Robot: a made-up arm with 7 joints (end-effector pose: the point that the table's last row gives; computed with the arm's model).
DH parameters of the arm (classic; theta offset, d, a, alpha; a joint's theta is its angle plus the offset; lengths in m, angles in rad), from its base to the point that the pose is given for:
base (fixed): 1.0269 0 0.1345 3.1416
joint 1: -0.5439 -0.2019 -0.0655 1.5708
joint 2: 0 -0.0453 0.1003 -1.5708
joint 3: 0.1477 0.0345 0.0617 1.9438
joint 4: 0 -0.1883 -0.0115 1.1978
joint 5: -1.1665 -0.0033 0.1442 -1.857
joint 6: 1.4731 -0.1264 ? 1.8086
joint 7: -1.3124 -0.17 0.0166 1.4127
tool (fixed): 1.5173 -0.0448 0 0
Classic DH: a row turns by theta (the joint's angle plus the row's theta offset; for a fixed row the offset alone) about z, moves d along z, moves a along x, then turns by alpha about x.
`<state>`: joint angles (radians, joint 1 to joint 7).
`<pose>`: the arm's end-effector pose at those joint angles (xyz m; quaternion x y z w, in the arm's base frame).
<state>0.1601 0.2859 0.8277 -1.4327 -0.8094 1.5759 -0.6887</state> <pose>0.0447 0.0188 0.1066 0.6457 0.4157 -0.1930 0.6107</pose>
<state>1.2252 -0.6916 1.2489 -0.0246 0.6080 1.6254 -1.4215</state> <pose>-0.1173 -0.0671 0.1895 0.2053 0.7154 -0.0683 0.6643</pose>
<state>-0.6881 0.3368 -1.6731 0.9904 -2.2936 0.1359 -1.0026</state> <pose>0.1142 0.1494 -0.0324 -0.3057 -0.4637 -0.0203 0.8314</pose>
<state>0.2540 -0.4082 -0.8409 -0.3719 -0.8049 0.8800 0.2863</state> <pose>0.1683 0.2123 0.1795 0.3883 0.4690 -0.1466 0.7796</pose>
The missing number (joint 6, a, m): 0.1164
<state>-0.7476 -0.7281 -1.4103 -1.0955 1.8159 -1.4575 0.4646</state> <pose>-0.2206 0.0994 0.5362 -0.6291 0.0241 -0.1069 0.7696</pose>
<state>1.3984 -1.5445 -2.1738 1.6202 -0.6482 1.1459 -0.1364</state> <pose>-0.0044 0.1956 0.3242 -0.3003 -0.5018 -0.6373 0.5019</pose>
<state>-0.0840 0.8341 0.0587 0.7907 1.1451 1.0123 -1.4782</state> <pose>0.4086 0.1862 0.1021 0.8254 -0.1749 -0.4356 0.3135</pose>
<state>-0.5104 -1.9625 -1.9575 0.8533 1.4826 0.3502 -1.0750</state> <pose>0.0434 -0.0144 0.6410 -0.2571 -0.9614 -0.0936 0.0287</pose>
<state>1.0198 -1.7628 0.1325 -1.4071 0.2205 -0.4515 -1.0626</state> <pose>0.4494 -0.1070 0.4069 0.7729 -0.1373 -0.6023 0.1450</pose>
